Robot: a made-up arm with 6 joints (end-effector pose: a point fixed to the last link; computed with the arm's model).
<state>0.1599 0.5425 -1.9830 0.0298 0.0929 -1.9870</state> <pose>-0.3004 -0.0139 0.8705 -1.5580 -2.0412 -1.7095</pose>
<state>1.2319 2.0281 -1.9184 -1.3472 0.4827 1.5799</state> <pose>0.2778 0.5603 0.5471 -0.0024 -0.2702 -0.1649</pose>
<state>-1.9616 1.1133 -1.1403 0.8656 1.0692 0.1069</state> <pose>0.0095 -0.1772 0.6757 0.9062 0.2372 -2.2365</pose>
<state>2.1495 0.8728 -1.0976 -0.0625 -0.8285 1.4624</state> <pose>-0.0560 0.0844 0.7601 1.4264 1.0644 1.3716</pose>
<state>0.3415 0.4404 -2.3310 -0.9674 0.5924 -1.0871</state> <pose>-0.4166 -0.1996 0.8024 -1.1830 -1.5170 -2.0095</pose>
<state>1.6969 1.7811 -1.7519 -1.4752 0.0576 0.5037</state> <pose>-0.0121 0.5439 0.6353 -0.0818 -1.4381 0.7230</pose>
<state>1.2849 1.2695 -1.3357 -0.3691 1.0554 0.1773</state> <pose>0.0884 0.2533 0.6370 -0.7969 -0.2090 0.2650</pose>
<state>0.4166 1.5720 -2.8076 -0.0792 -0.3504 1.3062</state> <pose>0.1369 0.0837 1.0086 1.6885 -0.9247 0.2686</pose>
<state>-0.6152 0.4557 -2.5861 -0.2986 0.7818 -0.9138</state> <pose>-0.4199 0.3097 0.7789 -1.3443 -1.8027 -2.0614</pose>
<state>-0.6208 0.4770 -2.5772 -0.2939 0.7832 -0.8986</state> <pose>-0.4058 0.3037 0.7906 -1.3431 -1.7770 -2.0404</pose>
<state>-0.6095 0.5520 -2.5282 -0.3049 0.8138 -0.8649</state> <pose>-0.3587 0.2624 0.8288 -1.3510 -1.6203 -1.9701</pose>
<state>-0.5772 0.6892 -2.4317 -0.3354 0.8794 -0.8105</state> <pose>-0.2650 0.1804 0.8800 -1.3593 -1.3159 -1.8376</pose>
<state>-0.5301 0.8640 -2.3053 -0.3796 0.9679 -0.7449</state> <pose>-0.1340 0.0807 0.9077 -1.3611 -0.9307 -1.6572</pose>
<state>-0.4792 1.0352 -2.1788 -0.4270 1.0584 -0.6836</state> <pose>-0.0015 -0.0027 0.8950 -1.3640 -0.5607 -1.4665</pose>
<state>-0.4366 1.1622 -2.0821 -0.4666 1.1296 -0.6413</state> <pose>0.0942 -0.0519 0.8621 -1.3750 -0.2891 -1.3130</pose>
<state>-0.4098 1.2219 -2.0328 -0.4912 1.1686 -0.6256</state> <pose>0.1377 -0.0704 0.8395 -1.3898 -0.1575 -1.2294</pose>
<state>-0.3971 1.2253 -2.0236 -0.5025 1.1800 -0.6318</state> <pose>0.1413 -0.0710 0.8361 -1.4031 -0.1388 -1.2088</pose>
